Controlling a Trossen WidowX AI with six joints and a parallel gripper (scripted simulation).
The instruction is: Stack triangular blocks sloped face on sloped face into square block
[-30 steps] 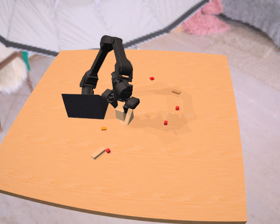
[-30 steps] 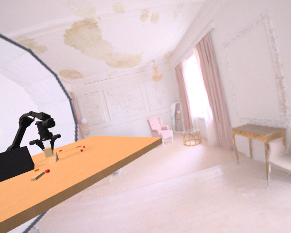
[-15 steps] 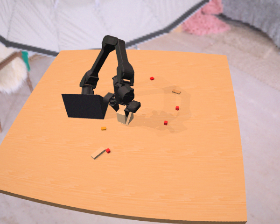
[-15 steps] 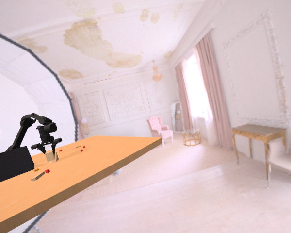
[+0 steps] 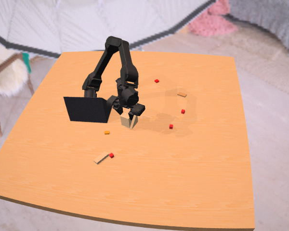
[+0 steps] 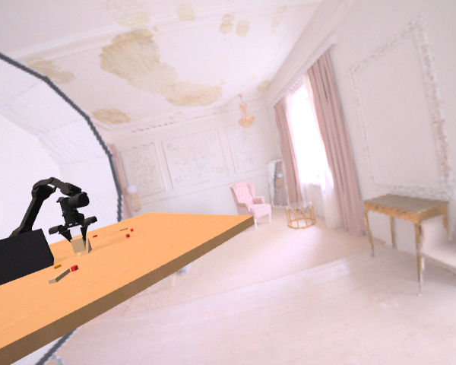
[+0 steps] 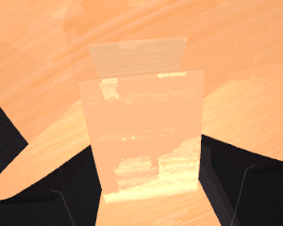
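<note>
Now: the triangular block 2 cm ahead of my gripper tip, 4 cm to the left of it and 5 cm below it. The rest, counted from my gripper tip: orange piece (10 cm behind, 5 cm to the right, 6 cm below).
</note>
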